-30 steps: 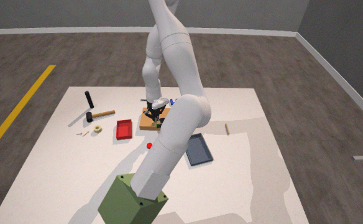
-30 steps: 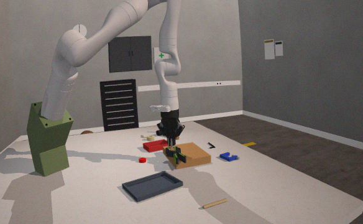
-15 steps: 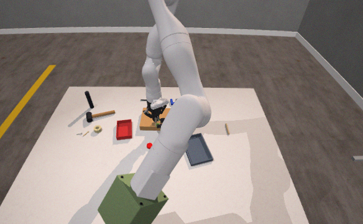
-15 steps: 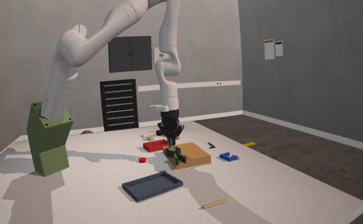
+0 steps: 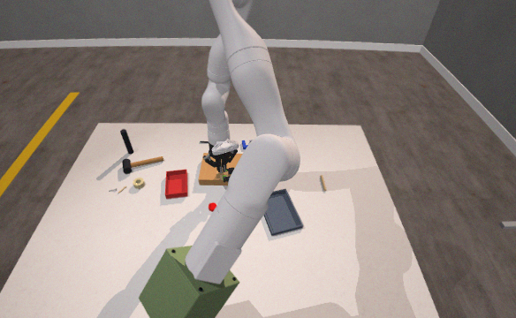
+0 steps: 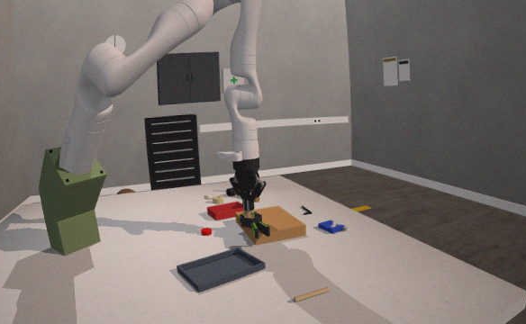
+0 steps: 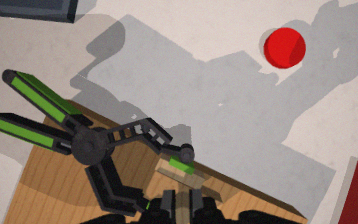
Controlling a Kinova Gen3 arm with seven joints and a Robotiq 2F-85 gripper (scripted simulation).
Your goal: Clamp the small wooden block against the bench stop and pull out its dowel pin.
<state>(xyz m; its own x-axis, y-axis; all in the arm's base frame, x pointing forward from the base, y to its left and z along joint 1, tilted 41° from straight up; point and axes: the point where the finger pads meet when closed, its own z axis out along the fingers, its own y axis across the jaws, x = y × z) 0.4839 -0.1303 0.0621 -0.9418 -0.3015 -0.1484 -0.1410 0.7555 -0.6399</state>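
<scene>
Right now the dowel pin is 2 cm below my hand. Round my hand: wooden bench board (6 cm below, 5 cm ahead, 3 cm to the right); red disc (11 cm behind, 7 cm to the left, 7 cm below); red tray (18 cm to the left, 7 cm below, 4 cm ahead).
</scene>
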